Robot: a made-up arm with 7 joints.
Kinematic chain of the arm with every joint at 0, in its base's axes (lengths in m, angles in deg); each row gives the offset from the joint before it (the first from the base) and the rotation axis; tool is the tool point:
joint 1: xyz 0 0 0.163 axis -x
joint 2: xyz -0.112 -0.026 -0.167 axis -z
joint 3: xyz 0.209 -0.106 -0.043 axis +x
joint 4: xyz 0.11 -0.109 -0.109 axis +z
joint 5: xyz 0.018 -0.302 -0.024 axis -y
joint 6: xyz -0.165 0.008 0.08 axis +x
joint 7: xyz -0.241 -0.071 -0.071 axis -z
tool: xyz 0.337 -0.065 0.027
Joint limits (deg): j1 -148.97..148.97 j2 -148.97..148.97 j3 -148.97..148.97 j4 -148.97..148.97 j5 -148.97..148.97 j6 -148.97..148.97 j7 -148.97..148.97
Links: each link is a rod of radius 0.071 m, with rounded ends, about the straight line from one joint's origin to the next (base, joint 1, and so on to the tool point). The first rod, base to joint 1, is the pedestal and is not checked.
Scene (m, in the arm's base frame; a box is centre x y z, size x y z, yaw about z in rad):
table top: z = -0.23
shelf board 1: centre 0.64 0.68 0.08 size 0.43 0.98 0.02 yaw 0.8
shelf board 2: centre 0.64 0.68 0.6 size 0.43 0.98 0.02 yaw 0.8
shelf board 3: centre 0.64 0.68 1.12 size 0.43 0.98 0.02 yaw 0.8
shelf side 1: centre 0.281 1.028 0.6 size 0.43 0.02 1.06 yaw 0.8
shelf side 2: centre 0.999 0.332 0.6 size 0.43 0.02 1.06 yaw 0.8
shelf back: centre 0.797 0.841 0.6 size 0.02 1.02 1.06 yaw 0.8
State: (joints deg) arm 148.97 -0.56 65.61 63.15 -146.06 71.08 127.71
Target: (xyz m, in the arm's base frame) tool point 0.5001 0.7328 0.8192
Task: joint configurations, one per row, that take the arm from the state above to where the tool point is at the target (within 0.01 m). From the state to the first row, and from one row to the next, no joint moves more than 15 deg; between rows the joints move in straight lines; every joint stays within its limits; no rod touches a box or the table.
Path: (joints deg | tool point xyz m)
1: 142.82 -6.55 65.73 66.73 -146.36 83.83 115.49 | 0.6660 0.3555 0.3341
2: 136.67 -12.55 65.84 70.31 -146.67 96.58 103.27 | 0.5866 0.2764 0.3346
3: 130.52 -18.54 65.96 73.89 -146.97 109.33 91.05 | 0.4933 0.1888 0.3229
4: 128.82 -6.13 63.83 70.48 -145.81 102.90 95.44 | 0.4902 0.2774 0.4387
5: 127.11 6.28 61.70 67.07 -144.66 96.47 99.83 | 0.4503 0.3591 0.5656
6: 125.40 18.70 59.58 63.66 -143.50 90.04 104.21 | 0.3710 0.4279 0.6959
7: 123.70 31.11 57.45 60.25 -142.34 83.61 108.60 | 0.2529 0.4784 0.8192
8: 132.12 30.99 59.46 54.01 -143.73 69.66 114.91 | 0.3379 0.5753 0.8373
9: 140.55 30.88 61.47 47.77 -145.12 55.71 121.22 | 0.4219 0.6605 0.8366
10: 148.97 30.76 63.47 41.53 -146.51 41.76 127.54 | 0.5001 0.7328 0.8192

